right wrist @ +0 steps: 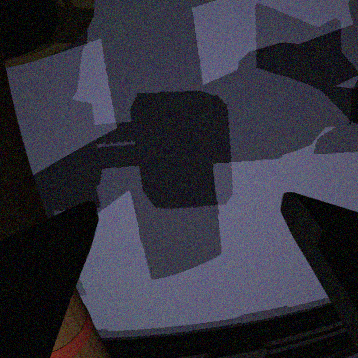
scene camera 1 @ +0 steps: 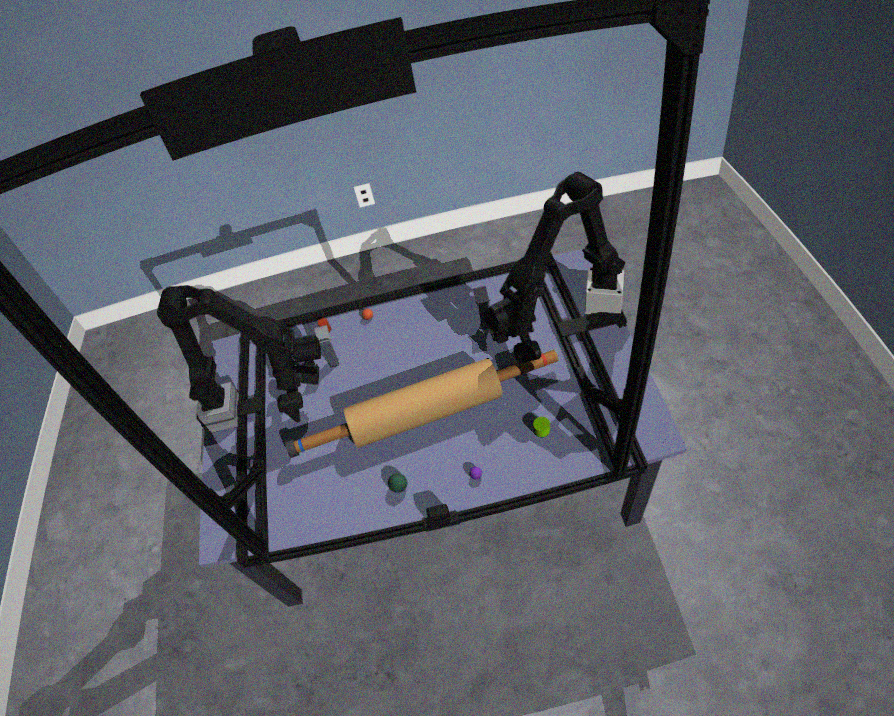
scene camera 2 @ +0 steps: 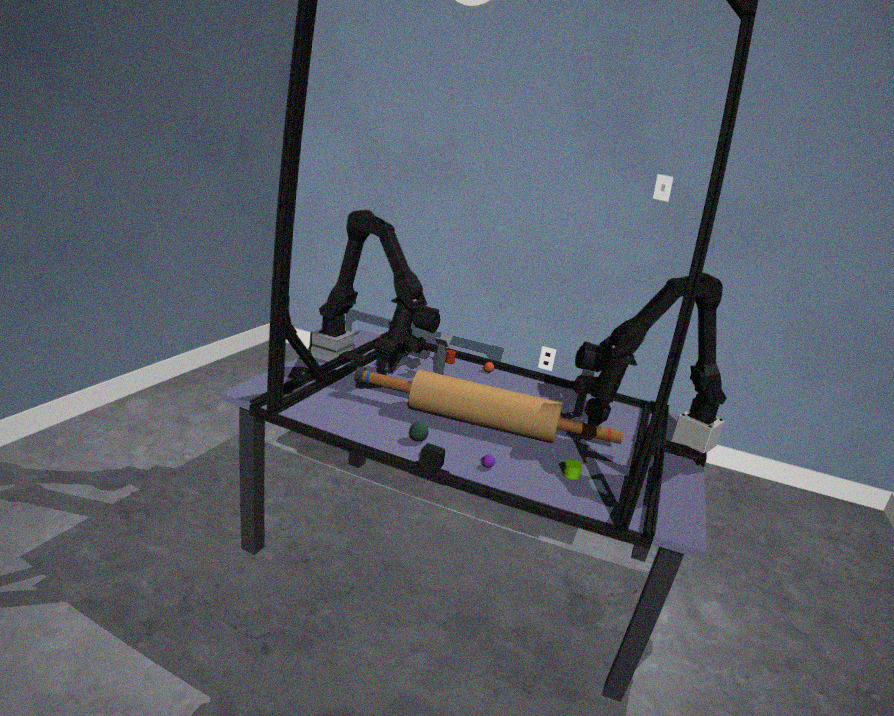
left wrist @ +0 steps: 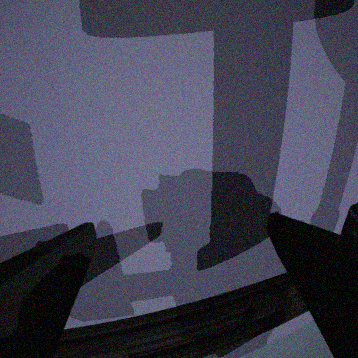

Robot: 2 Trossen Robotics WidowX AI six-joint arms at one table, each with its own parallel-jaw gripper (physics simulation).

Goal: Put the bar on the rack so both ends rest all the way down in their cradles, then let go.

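Frame: origin at the left arm's base, x right, y back, z down, level; metres.
Seen in the pictures: left gripper, fingertip midpoint: [scene camera 1: 297, 411] [scene camera 2: 385, 373] [left wrist: 182, 226]; right gripper, fingertip midpoint: [right wrist: 190, 205] [scene camera 1: 515, 349]; left arm's base at its link origin: [scene camera 1: 213, 399] [scene camera 2: 332, 332]; right arm's base at its link origin: [scene camera 1: 605, 280] [scene camera 2: 702, 417].
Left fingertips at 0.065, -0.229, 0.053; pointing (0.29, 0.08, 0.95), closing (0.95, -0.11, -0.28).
Observation:
Offsets run from my left fingertips to a thing's top centre, as dx, dy, dz. "pt": to the spot under its first point.
The bar @(pt +0.115, -0.336, -0.073) [scene camera 1: 421, 402] [scene camera 2: 483, 404], a thick tan roller with brown handles, lies in front of the rack, out of its cradles. One handle has a blue band, the other a red band; the red-banded handle @(pt +0.030, -0.648, -0.035) [right wrist: 70, 330] shows in the right wrist view. The rack's left post @(pt -0.165, -0.105, -0.081) [scene camera 1: 322, 337] [scene camera 2: 440, 358] is grey; its right post @(-0.163, -0.550, -0.075) [scene camera 2: 579, 396] is dark and partly hidden by the right arm. My left gripper [scene camera 1: 298, 391] [scene camera 2: 399, 356] [left wrist: 182, 226] is open, low behind the blue-banded handle. My right gripper [scene camera 1: 517, 349] [scene camera 2: 591, 402] [right wrist: 190, 205] is open, close behind the red-banded handle.
A red cylinder @(-0.294, -0.089, -0.013) [scene camera 1: 323, 324] [scene camera 2: 450, 356] and an orange ball @(-0.300, -0.222, -0.009) [scene camera 1: 367, 313] [scene camera 2: 488, 366] are at the back. A dark green ball @(+0.274, -0.238, -0.022) [scene camera 1: 397, 482] [scene camera 2: 418, 431], purple ball @(+0.291, -0.422, -0.005) [scene camera 1: 475, 472] [scene camera 2: 488, 460] and lime cylinder @(+0.212, -0.605, -0.005) [scene camera 1: 541, 426] [scene camera 2: 572, 469] are in front. A black frame surrounds the work area.

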